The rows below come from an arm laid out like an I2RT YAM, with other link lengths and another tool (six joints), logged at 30 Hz.
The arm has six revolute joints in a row. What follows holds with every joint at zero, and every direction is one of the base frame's. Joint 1 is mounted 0.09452 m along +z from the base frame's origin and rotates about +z. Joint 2 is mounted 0.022 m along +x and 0.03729 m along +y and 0.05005 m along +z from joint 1 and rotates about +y. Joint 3 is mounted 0.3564 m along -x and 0.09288 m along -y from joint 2 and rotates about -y. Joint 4 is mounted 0.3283 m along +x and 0.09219 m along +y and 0.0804 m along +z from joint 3 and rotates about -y. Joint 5 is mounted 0.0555 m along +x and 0.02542 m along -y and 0.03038 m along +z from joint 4 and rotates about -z. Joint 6 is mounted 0.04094 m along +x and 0.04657 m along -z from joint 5 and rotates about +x. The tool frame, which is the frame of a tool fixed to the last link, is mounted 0.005 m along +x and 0.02 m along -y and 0.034 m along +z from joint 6; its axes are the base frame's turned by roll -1.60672, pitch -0.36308 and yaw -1.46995 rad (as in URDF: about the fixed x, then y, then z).
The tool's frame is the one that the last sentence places.
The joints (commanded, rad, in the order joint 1, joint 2, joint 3, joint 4, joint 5, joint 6), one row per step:
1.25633, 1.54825, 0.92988, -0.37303, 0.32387, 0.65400
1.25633, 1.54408, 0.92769, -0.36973, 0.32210, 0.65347
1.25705, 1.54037, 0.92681, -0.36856, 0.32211, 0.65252
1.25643, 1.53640, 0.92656, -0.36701, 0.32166, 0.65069
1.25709, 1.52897, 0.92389, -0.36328, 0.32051, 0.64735
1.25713, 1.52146, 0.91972, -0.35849, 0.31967, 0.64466
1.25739, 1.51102, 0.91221, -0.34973, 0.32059, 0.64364
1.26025, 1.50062, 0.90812, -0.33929, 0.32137, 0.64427
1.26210, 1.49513, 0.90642, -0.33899, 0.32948, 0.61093
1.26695, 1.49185, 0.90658, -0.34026, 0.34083, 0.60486
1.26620, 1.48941, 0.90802, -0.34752, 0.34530, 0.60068
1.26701, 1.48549, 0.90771, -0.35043, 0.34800, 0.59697
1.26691, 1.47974, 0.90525, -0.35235, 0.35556, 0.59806
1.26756, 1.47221, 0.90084, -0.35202, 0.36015, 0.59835
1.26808, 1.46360, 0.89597, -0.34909, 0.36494, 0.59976
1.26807, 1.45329, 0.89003, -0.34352, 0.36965, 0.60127
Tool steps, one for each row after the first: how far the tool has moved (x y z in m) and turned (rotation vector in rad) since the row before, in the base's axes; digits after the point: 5 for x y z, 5 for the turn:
-0.00030, -0.00073, 0.00077, 0.00523, -0.00044, 0.00139
-0.00046, -0.00050, 0.00106, 0.00336, -0.00163, 0.00146
0.00002, -0.00056, 0.00139, 0.00428, -0.00201, 0.00107
-0.00071, -0.00112, 0.00182, 0.00681, -0.00309, 0.00393
-0.00056, -0.00147, 0.00134, 0.00669, -0.00298, 0.00262
-0.00085, -0.00236, 0.00136, 0.01041, -0.00475, 0.00052
-0.00149, -0.00130, 0.00263, 0.01605, -0.00547, 0.00192
-0.00097, -0.00003, 0.00218, -0.01399, -0.02218, 0.02232
-0.00161, -0.00010, 0.00167, -0.00361, -0.01199, 0.00262
0.00013, -0.00076, 0.00123, -0.00634, -0.00423, -0.00028
-0.00052, -0.00075, 0.00124, -0.00181, -0.00389, 0.00199
-0.00028, -0.00184, 0.00122, 0.00004, -0.00571, -0.00545
-0.00075, -0.00208, 0.00110, 0.00234, -0.00440, -0.00233
-0.00072, -0.00225, 0.00140, 0.00594, -0.00501, -0.00343
-0.00064, -0.00263, 0.00167, 0.00915, -0.00586, -0.00401

